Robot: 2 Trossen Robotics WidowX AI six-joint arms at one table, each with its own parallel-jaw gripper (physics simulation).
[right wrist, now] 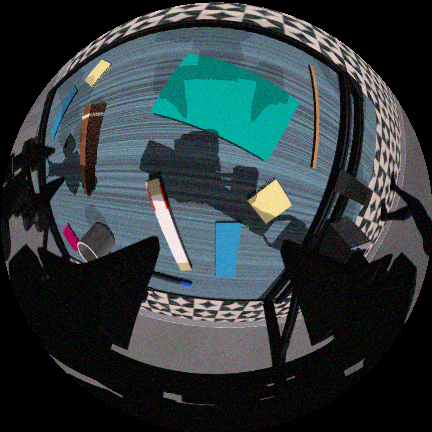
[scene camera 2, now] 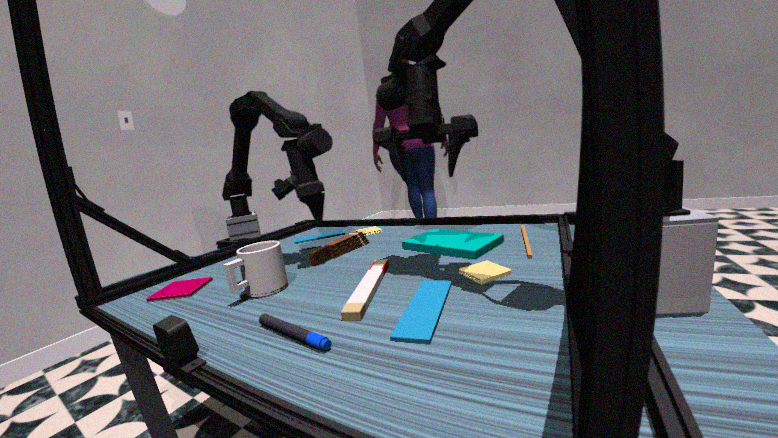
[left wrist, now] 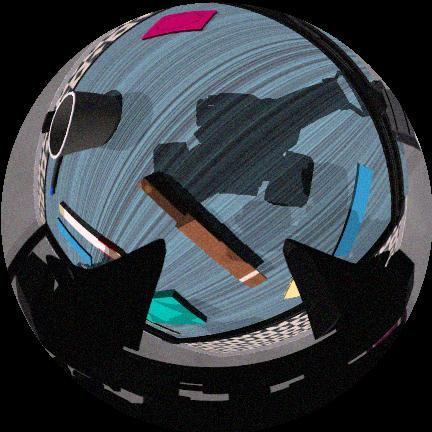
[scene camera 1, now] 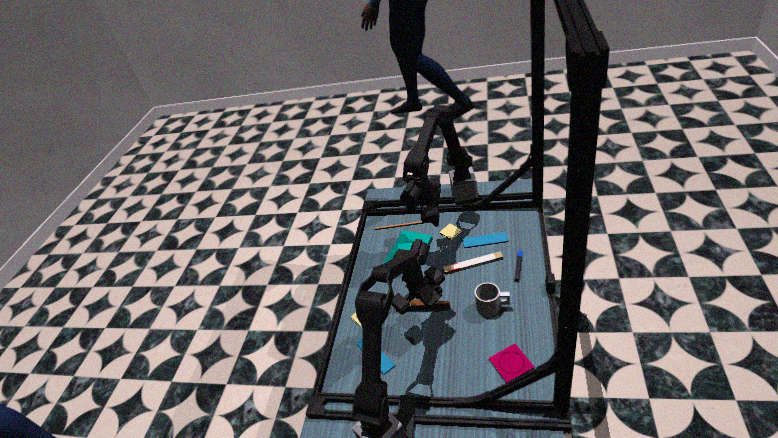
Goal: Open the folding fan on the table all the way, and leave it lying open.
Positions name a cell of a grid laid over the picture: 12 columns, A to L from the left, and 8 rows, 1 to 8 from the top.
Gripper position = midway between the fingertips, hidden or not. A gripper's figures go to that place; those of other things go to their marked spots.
Scene:
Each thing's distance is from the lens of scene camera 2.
my left gripper (scene camera 2: E5): 77 cm
my right gripper (scene camera 2: G4): 56 cm
folding fan (scene camera 2: F5): 80 cm
blue-capped marker (scene camera 2: E7): 38 cm
striped bar (scene camera 2: F6): 43 cm
The marked spots on the folding fan and the blue-capped marker are 46 cm apart.

